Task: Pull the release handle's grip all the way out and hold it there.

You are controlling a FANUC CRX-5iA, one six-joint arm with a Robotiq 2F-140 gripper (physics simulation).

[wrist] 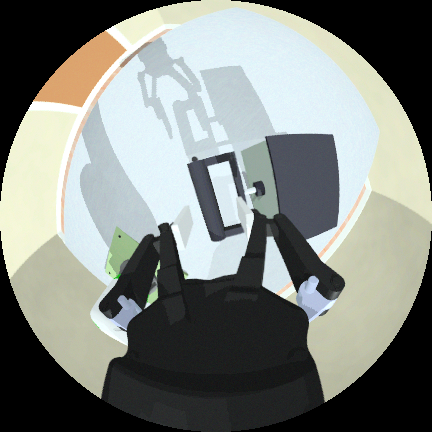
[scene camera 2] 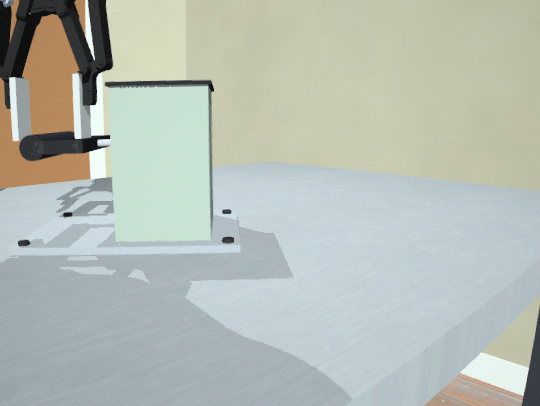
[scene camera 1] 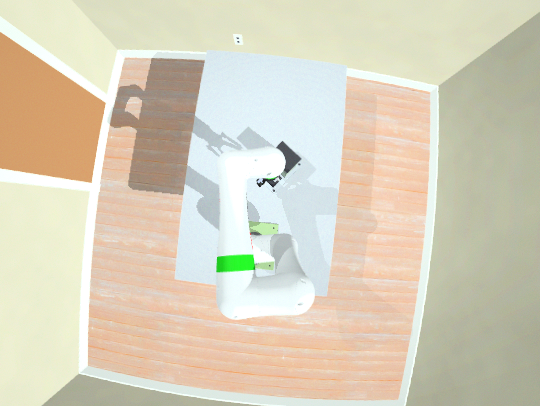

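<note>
The release handle's black grip point(scene camera 2: 33, 148) point(wrist: 204, 200) is a bar on a rectangular loop. A pale rod point(scene camera 2: 103, 143) point(wrist: 251, 191) joins the loop to the housing. The housing point(scene camera 2: 162, 165) point(wrist: 307, 182) point(scene camera 1: 289, 157) is a pale green upright box with a dark top. My gripper point(scene camera 2: 51, 137) point(wrist: 213, 210) points down, partly open and empty. Its fingertips are near the height of the loop's top. In the wrist view one pad is on the outer side of the grip bar and the other overlaps the loop's housing-side end. Whether the pads touch the handle is unclear.
The housing stands on a pale base plate point(scene camera 2: 220, 247) with dark bolts at its corners. The plate rests on a light grey table point(scene camera 1: 280, 90) point(scene camera 2: 375, 240). A white arm point(scene camera 1: 232, 210) reaches over the table. Green plates point(scene camera 1: 265, 228) point(wrist: 126, 245) are near the arm's base.
</note>
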